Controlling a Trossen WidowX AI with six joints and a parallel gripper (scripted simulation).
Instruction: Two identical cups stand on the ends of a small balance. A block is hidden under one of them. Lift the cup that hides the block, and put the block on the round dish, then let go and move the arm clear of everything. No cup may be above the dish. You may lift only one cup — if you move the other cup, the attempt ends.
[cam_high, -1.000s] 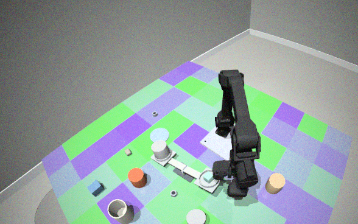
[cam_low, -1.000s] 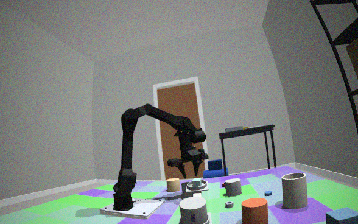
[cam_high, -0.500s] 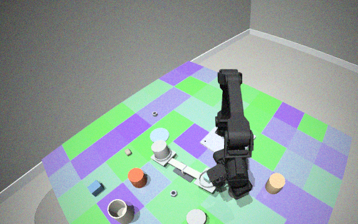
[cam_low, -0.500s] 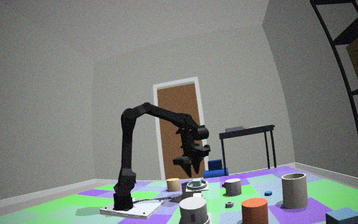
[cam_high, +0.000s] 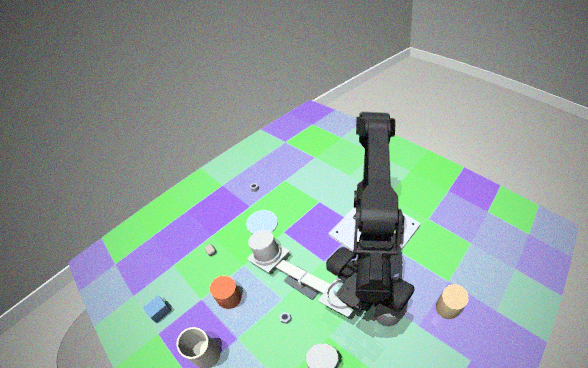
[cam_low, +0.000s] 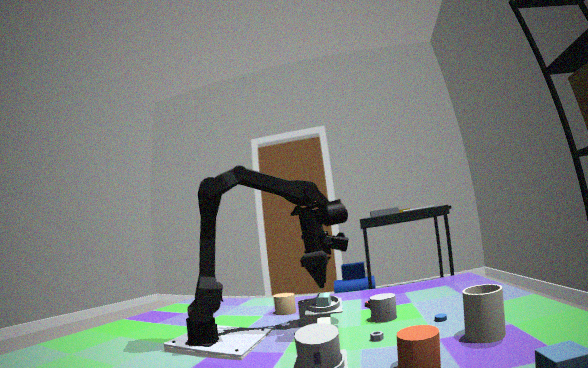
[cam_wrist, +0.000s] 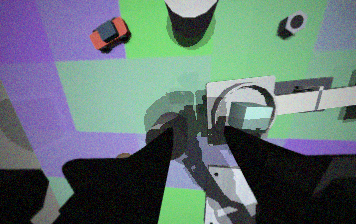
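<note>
My gripper tip is 6 cm to the left of the pale teal block and 3 cm above it. Round my gripper tip: tan cylinder (15 cm behind, 20 cm to the left, 8 cm below); then grey cup (2 cm behind, 34 cm to the right, 6 cm below); then red item (15 cm ahead, 13 cm to the left, 10 cm below).
</note>
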